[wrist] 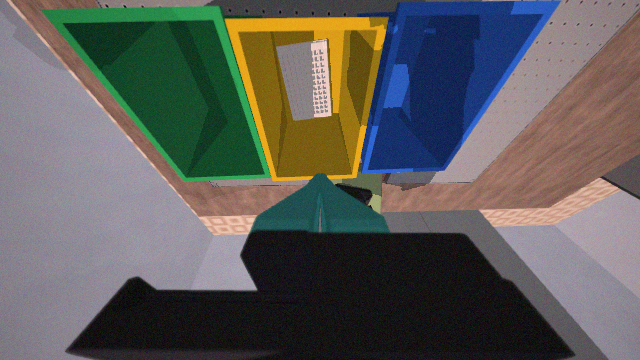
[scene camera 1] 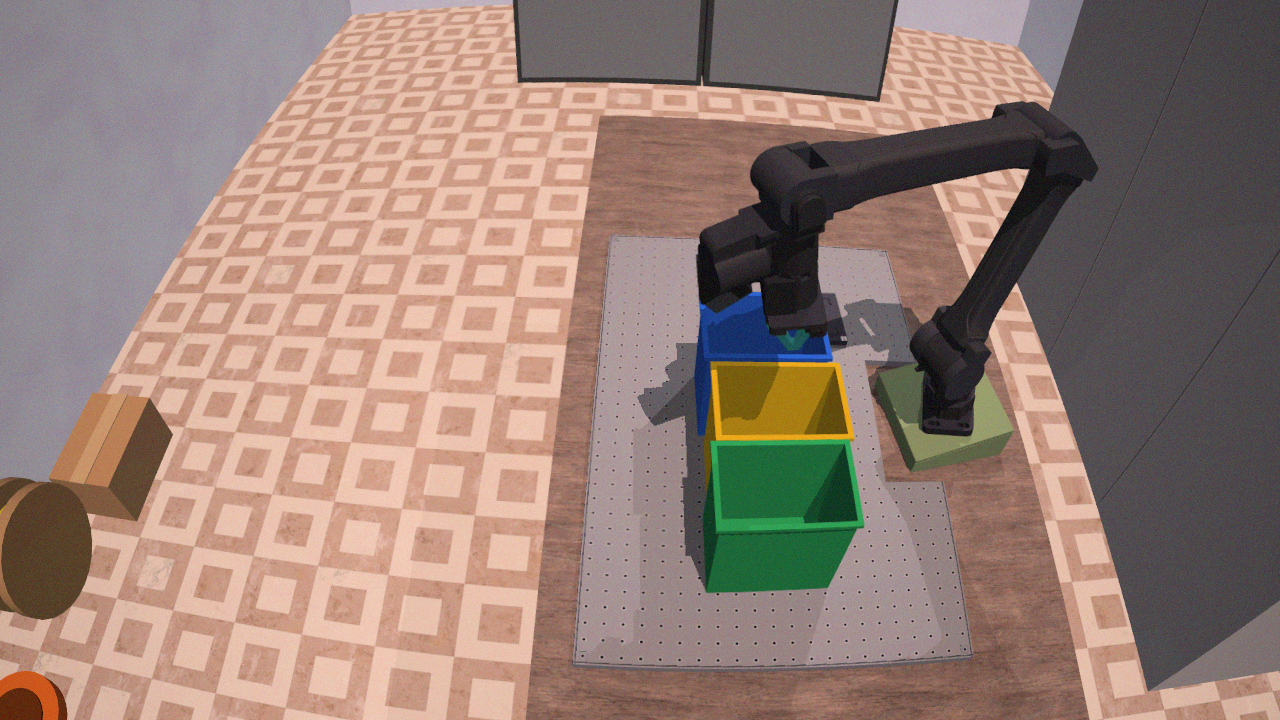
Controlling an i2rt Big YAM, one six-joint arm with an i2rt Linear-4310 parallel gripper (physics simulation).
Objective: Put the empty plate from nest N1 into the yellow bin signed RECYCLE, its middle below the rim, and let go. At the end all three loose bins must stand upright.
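Places are measured from the arm's base along level axes (x ahead, y left, z up), in millimetres.
Where they show: gripper, fingertip midpoint: (wrist: pixel 320 180) (scene camera 1: pixel 793 348); arm's base, link origin: (scene camera 1: pixel 947 404).
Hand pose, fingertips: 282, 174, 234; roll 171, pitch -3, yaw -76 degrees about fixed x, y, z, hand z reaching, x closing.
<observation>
Each offset is from my fingertips to the top centre of the thing, as dx, dy, dz. Level surfaces: height alone.
The white plate {-6, +11, -254} (wrist: pixel 304 82) with its grid of small wells lies inside the yellow bin {+0, +5, -91} (scene camera 1: pixel 780 401) (wrist: pixel 315 145), deep below the rim, in the wrist view. It does not show in the scene view. The yellow bin stands upright between the green bin {-25, +134, -91} (scene camera 1: pixel 778 559) (wrist: pixel 150 75) and the blue bin {+41, -126, -91} (scene camera 1: pixel 747 335) (wrist: pixel 442 95), which also stand upright. My gripper (scene camera 1: pixel 793 343) (wrist: pixel 320 180) is shut, its teal fingertips together with nothing between them. It is raised above the bins and apart from the plate; in the scene view it shows against the blue bin's opening. The RECYCLE sign does not show.
The bins stand close in a row on the grey perforated board {dz -271} (scene camera 1: pixel 617 537), which lies on the wooden table {dz -284} (scene camera 1: pixel 680 179). The arm's base stands on a light green block (scene camera 1: pixel 904 402) beside them. A dark cabinet (scene camera 1: pixel 1190 268) stands at the right.
</observation>
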